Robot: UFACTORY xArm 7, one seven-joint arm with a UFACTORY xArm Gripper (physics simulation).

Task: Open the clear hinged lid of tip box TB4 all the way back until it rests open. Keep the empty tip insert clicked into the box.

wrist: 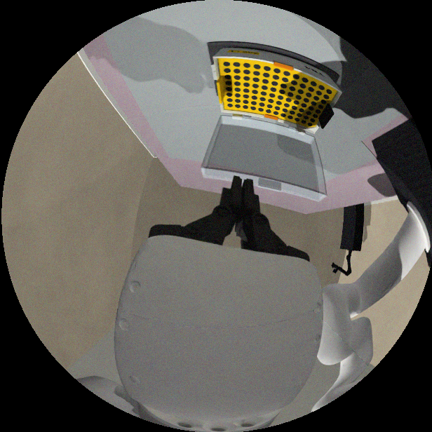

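The tip box TB4 (217,86) stands at the upper middle of the wrist view, with its printed front wall at the top. The yellow tip insert (267,90) with rows of dark holes sits in the box, held by orange clips. The clear lid (260,150) is hinged along the box's near long edge and is swung open, away from the insert, toward the gripper. My gripper (238,189) is shut and empty. Its dark fingertips are at the lid's outer rim; whether they touch it I cannot tell.
The grey table top (175,120) has a pink border (167,170) and ends near the fingertips. A black piece (326,116) is at the box's right corner. White robot arm links (395,260) show at the right, beside a dark hanging object (352,227).
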